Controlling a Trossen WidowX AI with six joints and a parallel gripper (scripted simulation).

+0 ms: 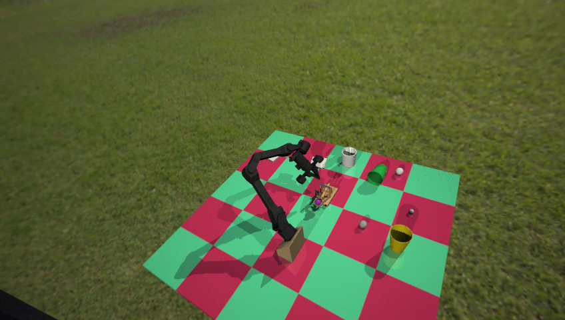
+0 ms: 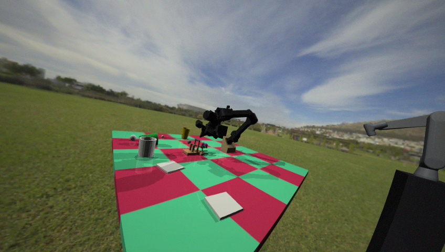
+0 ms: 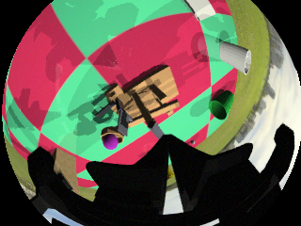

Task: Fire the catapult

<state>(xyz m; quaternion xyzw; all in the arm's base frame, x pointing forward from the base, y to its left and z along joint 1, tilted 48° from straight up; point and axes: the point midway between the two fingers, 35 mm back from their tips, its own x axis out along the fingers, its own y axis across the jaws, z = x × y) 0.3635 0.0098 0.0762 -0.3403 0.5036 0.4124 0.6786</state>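
My gripper tip is now 100 mm past the purple ball, 40 mm to the left of it and 70 mm above it. Also, from my gripper tip: grey ball (90 mm behind, 290 mm to the right, 120 mm below); wooden catapult (30 mm behind, 20 mm to the right, 80 mm below); white mug (330 mm ahead, 30 mm to the right, 110 mm below).
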